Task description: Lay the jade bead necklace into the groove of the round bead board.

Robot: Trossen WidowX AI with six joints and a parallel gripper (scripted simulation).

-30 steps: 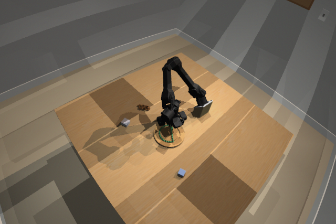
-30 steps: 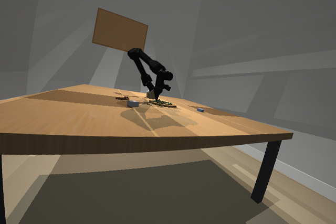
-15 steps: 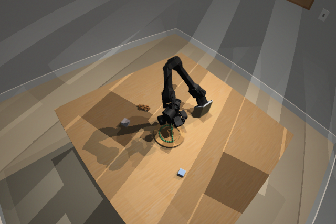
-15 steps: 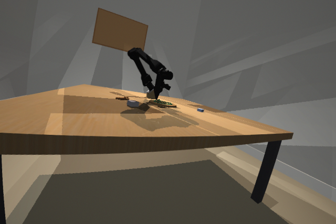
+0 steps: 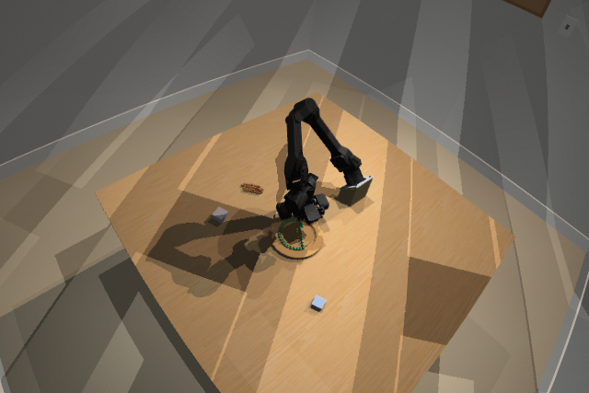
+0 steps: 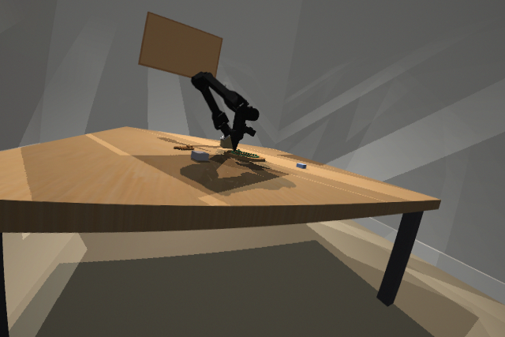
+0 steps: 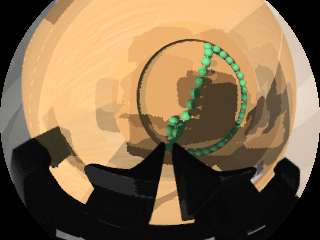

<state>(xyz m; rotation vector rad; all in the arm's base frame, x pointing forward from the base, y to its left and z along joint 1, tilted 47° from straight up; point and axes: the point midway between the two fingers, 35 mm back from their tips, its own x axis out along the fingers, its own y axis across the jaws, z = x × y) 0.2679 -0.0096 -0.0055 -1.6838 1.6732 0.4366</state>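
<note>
The round wooden bead board lies 4 cm to the left of my gripper tip, 4 cm ahead of it and 1 cm below it. Also, from my gripper tip: blue block: 30 cm to the left, 14 cm ahead, 1 cm below; then pale grey block: 25 cm ahead, 17 cm to the right.
</note>
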